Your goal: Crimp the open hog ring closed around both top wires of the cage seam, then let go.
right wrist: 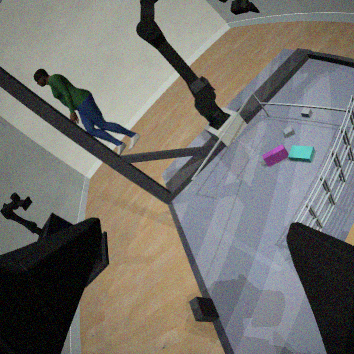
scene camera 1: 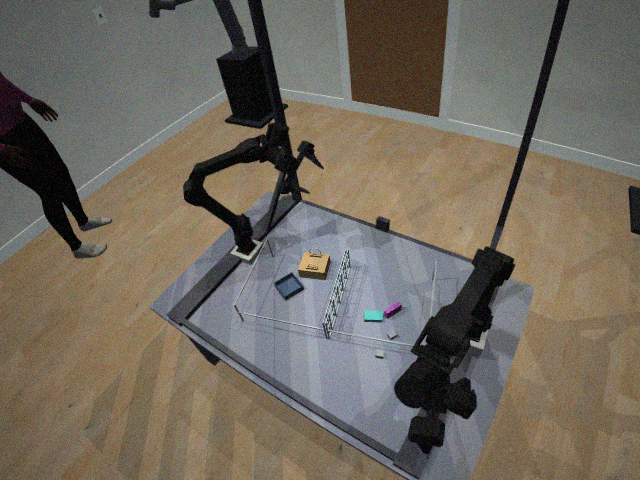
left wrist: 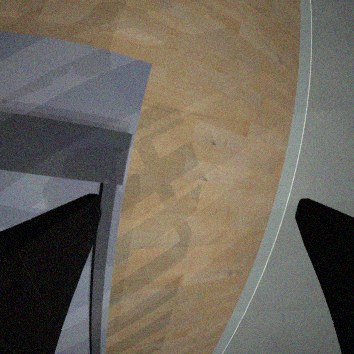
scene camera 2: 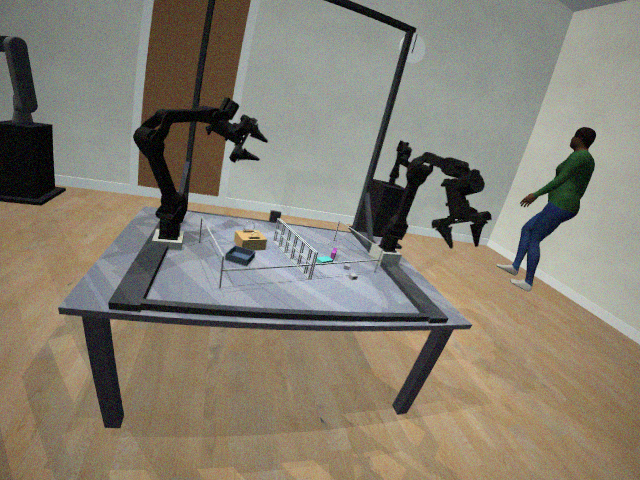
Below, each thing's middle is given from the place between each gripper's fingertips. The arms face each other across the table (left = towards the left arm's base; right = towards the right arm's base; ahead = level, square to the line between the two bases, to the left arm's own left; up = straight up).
The tan block [scene camera 1: 322, 262] lies 58 cm to the right of my left hand, 44 cm behind it and 23 cm below it.
Now: right hand 33 cm above the tan block, 9 cm short of it and 1 cm to the left of it.
